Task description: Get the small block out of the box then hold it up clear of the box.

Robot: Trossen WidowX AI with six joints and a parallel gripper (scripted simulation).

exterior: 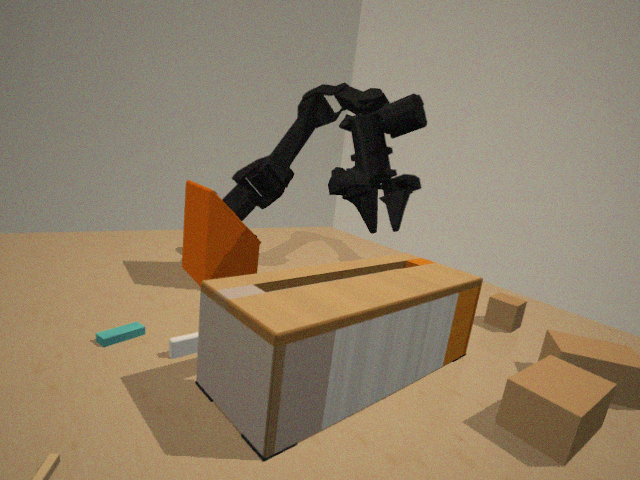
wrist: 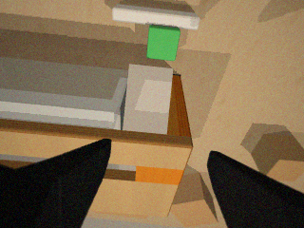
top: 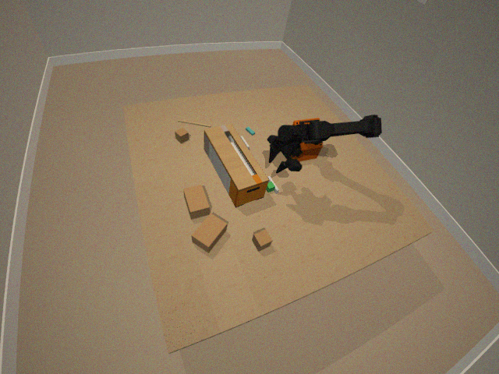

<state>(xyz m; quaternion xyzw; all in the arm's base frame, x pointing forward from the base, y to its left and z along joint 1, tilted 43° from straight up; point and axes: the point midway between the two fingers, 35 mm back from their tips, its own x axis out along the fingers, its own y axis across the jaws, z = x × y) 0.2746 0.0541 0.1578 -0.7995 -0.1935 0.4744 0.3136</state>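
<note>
Right now the small green block is 2 cm behind my gripper tip and 15 cm below it. Also, from my gripper tip: long wooden box (7 cm ahead, 15 cm to the right, 10 cm below); then thin stick (17 cm ahead, 55 cm to the right, 16 cm below).
</note>
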